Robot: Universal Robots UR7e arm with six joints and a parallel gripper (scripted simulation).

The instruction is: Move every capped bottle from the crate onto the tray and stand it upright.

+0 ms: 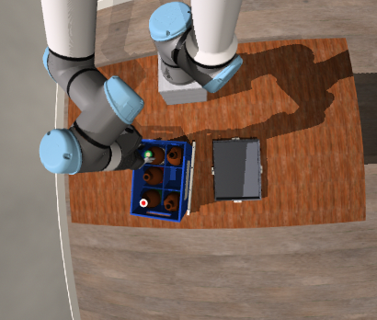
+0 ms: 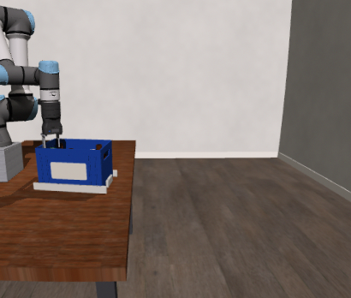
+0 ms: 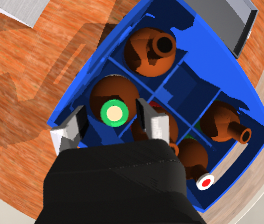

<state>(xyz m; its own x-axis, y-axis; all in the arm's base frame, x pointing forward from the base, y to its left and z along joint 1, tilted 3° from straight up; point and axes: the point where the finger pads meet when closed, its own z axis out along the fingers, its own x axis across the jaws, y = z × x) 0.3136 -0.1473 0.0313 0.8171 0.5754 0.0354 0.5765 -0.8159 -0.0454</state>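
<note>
Now: hand 10 cm above the green-capped bottle. From my hand the other things lie so: brown bottle 19 cm ahead, 10 cm below, 6 cm to the left; blue crate 10 cm below, 9 cm ahead, 3 cm to the left; red-capped bottle 17 cm ahead, 10 cm below, 3 cm to the right.
</note>
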